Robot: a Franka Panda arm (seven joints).
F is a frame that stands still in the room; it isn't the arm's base.
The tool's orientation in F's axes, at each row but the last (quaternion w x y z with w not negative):
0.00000, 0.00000, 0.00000, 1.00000
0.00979, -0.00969, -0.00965, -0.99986
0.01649, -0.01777, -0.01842, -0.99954
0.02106, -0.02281, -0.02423, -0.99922
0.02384, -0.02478, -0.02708, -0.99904
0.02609, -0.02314, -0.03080, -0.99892
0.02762, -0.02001, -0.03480, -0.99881
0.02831, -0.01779, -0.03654, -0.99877
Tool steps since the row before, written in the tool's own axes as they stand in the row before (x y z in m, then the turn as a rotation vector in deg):
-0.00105, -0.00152, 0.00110, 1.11, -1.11, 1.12
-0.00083, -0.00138, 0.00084, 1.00, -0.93, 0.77
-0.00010, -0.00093, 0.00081, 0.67, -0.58, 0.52
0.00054, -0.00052, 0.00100, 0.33, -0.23, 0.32
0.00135, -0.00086, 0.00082, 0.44, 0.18, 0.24
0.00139, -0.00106, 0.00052, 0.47, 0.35, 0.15
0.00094, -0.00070, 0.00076, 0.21, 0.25, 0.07
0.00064, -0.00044, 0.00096, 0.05, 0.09, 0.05
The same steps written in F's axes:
0.00105, 0.00152, 0.00110, -1.11, 1.11, 1.12
0.00082, 0.00141, 0.00080, -1.00, 0.93, 0.77
0.00010, 0.00096, 0.00077, -0.67, 0.58, 0.52
-0.00052, 0.00055, 0.00100, -0.33, 0.23, 0.32
-0.00135, 0.00084, 0.00084, -0.42, -0.19, 0.27
-0.00142, 0.00102, 0.00052, -0.44, -0.36, 0.19
-0.00095, 0.00070, 0.00075, -0.19, -0.26, 0.10
-0.00063, 0.00047, 0.00095, -0.04, -0.09, 0.06

